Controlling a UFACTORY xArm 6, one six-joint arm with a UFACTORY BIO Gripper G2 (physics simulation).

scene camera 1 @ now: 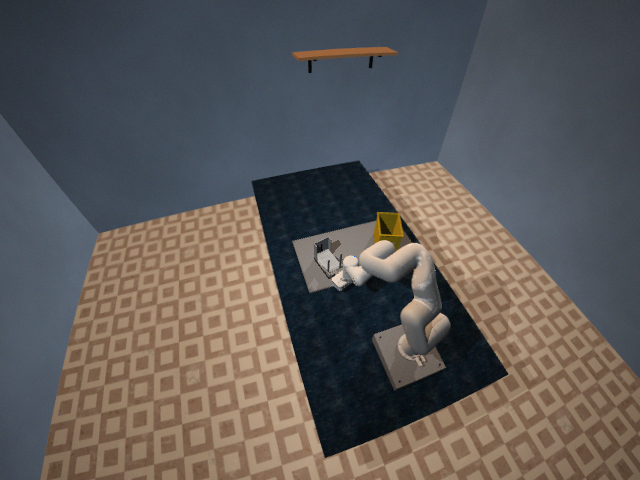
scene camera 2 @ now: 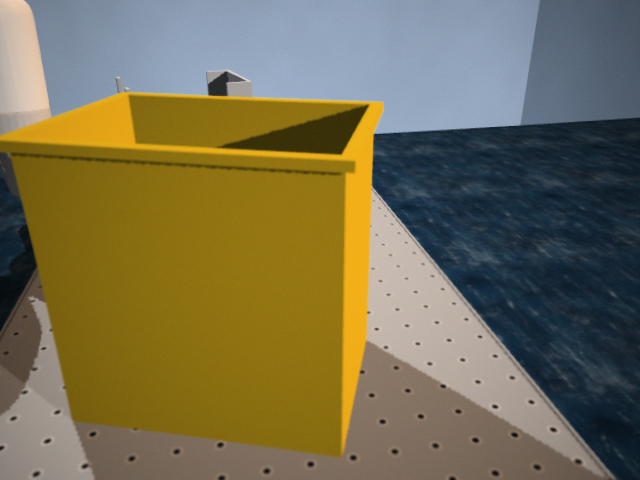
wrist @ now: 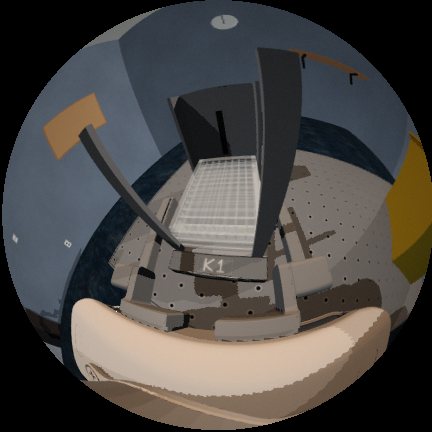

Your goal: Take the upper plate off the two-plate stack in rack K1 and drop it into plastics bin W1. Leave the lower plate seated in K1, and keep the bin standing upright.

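Frame: origin at the arm's base, x ahead, y left, z up, level; metres.
Where they show: hand, its tool point: [scene camera 1: 331, 264] [wrist: 215, 211].
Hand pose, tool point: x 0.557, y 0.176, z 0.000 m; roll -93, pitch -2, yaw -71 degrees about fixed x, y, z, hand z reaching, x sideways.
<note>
Each offset is from my tool point to the top centre of the thing. "*": to the spot under its first point. Level surfaces: height alone.
The clear ribbed plates {dy +0.007, dx +0.036, dz +0.003 m} [scene camera 1: 326, 259] [wrist: 222, 195] lie stacked in rack K1 {dy +0.006, dx +0.026, dz +0.099 m} [scene camera 1: 324, 245] [scene camera 2: 239, 88] [wrist: 245, 268], between its tall grey front posts and dark back wall. The seam between upper and lower plate is hard to make out. My gripper [wrist: 230, 207] is shut on the upper plate, with a finger along each long side. The right post partly hides the contact, and I cannot tell whether the plate is raised. Yellow plastics bin W1 {dy -0.367, dx +0.054, dz +0.136 m} [scene camera 1: 388, 241] [scene camera 2: 191, 284] [wrist: 415, 200] stands upright; the part of its inside that shows holds no plate.
Rack and bin stand on a grey perforated board {dz -0.044 m} [scene camera 1: 305, 258] [scene camera 2: 413, 341] [wrist: 350, 200] over a dark blue mat {dz -0.057 m} [scene camera 1: 310, 201]. The bin is to the right of the rack in scene camera 1. The rack's posts {* dy -0.043, dx -0.024, dz +0.074 m} [wrist: 280, 135] rise close beside the gripper. A wooden shelf [scene camera 1: 345, 53] hangs on the wall.
</note>
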